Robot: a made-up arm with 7 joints.
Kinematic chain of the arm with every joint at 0, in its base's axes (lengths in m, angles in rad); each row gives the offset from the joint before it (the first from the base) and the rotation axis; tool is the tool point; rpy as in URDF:
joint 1: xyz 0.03 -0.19 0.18 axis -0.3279 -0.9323 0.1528
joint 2: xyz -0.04 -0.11 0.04 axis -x
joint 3: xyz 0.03 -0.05 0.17 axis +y
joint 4: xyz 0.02 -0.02 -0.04 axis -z
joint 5: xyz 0 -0.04 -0.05 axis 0.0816 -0.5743 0.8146
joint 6: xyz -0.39 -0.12 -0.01 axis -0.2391 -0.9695 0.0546
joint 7: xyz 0.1 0 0.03 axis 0.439 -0.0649 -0.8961
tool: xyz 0.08 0.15 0 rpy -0.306 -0.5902 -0.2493
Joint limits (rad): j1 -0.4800..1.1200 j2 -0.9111..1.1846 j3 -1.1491..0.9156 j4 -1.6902..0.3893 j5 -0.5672..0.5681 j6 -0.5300..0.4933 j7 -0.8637..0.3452
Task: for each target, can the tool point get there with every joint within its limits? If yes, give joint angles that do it. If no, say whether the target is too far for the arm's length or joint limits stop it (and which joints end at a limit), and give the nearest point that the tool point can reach.
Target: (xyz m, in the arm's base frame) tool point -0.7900 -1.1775 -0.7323
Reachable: no: too far | nearest point -0.2374 -0.6108 -0.0223 | short by 1.063 m
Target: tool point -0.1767 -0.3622 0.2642
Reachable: yes | joints 0.3490 0.3758 -0.3449 -0.1116 -0.0397 0.1577 -0.0369
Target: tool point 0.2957 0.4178 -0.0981
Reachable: no: joint limits stop it (at a limit: joint 1, joint 2, joint 3, joint 4, joint 5, joint 6, joint 7) | nearest point -0.0304 -0.0182 -0.0427 | short by 0.547 m
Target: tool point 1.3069 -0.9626 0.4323
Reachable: no: too far | nearest point 0.4437 -0.5883 0.3759 | short by 0.943 m
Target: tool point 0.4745 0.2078 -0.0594
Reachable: no: joint limits stop it (at a limit: joint 2, joint 3, joint 4, joint 5, joint 6, joint 7) | nearest point 0.1968 -0.2056 0.0840 | short by 0.518 m
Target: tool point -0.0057 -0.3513 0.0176
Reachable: yes | joints 0.0665 -0.6196 -0.9231 -0.1346 0.2114 -0.1081 -0.6077
